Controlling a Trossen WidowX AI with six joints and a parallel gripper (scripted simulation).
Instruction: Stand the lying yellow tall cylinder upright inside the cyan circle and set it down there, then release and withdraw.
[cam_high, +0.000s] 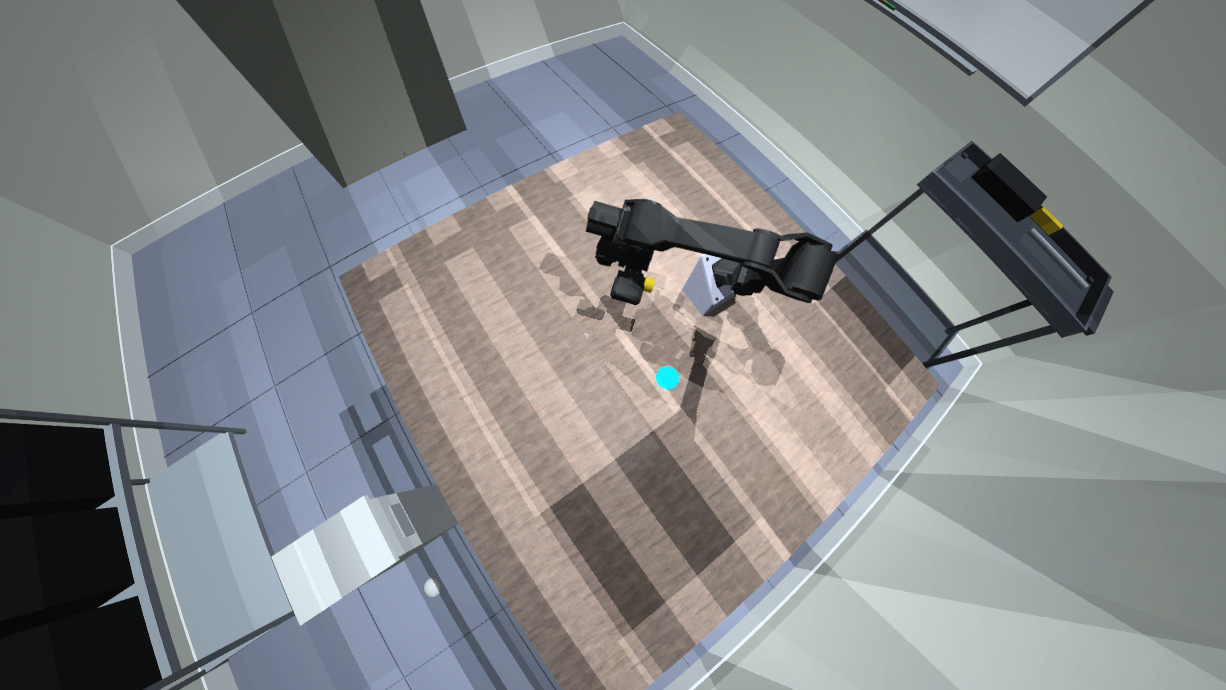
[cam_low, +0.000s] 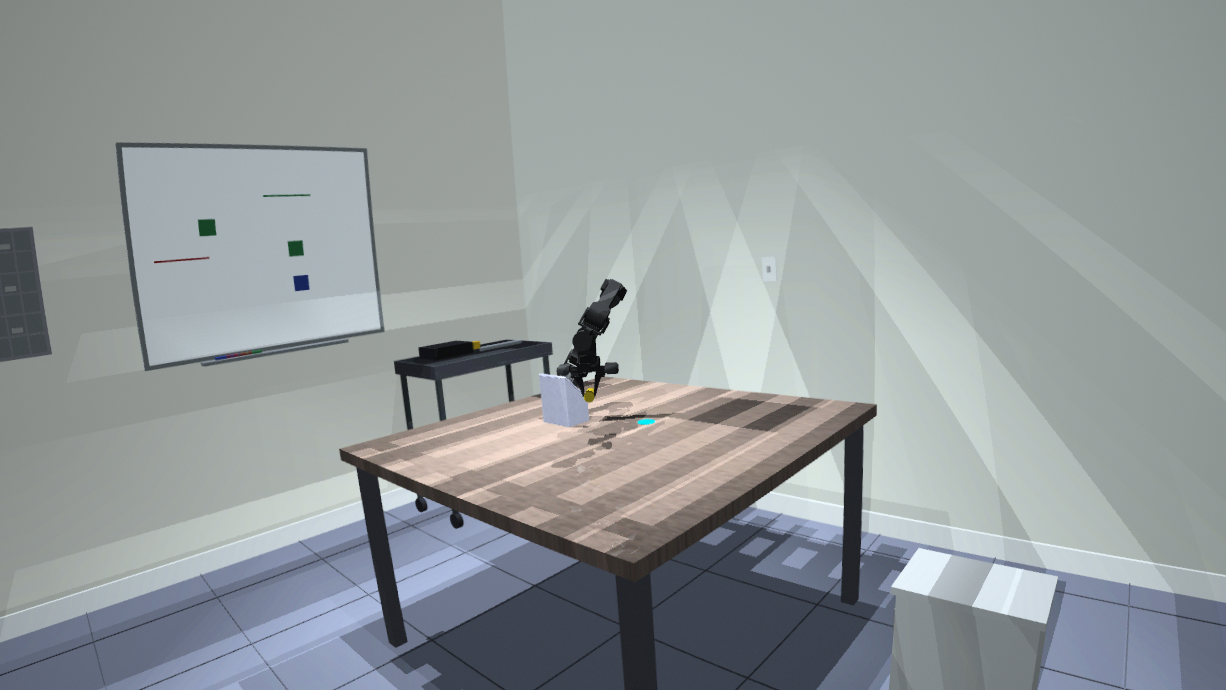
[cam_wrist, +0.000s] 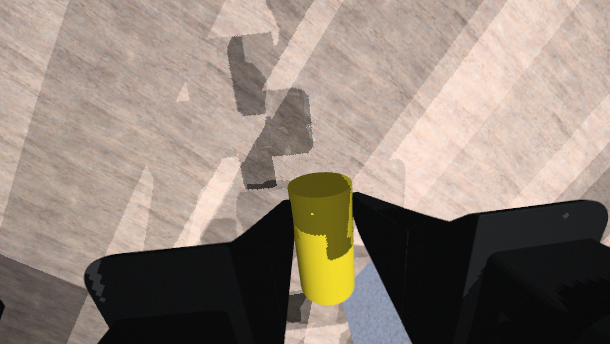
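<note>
My gripper tip is 230 mm to the right of the cyan circle, 140 mm above it and 30 mm short of it. The rest, counted from my gripper tip: yellow tall cylinder 20 mm to the left, 10 mm behind.
</note>
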